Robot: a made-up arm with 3 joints.
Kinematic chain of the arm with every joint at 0, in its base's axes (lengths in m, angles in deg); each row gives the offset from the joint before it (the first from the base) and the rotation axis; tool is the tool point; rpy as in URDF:
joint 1: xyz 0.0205 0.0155 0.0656 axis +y
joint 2: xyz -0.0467 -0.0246 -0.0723 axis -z
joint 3: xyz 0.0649 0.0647 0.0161 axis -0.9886 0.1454 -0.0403
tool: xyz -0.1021 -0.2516 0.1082 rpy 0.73 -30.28 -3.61
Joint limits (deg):
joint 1: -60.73..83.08
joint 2: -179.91..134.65
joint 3: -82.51..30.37
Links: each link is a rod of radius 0.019 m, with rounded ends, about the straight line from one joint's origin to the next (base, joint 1, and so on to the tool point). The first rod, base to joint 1, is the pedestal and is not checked.
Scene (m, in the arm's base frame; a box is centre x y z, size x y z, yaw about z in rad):
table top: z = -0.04
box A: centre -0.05 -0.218 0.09 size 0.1 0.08 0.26 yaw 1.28
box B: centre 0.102 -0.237 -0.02 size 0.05 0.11 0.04 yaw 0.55
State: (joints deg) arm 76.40 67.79 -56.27
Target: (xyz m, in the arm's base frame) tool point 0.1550 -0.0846 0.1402
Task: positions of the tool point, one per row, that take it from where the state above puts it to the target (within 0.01 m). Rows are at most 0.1 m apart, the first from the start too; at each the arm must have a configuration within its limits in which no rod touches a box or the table.
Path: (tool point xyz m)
1: -0.1698 -0.0625 0.2656
2: -0.0885 -0.0686 0.2942
3: -0.0019 -0.0651 0.2993
4: 0.0818 -0.0501 0.2813
5: 0.0739 -0.0900 0.2672
6: 0.0742 -0.1209 0.2436
7: 0.0827 -0.1399 0.2152
8: 0.0984 -0.1454 0.1868
9: 0.1183 -0.1371 0.1629
10: 0.1386 -0.1160 0.1468
11: 0.1550 -0.0846 0.1402

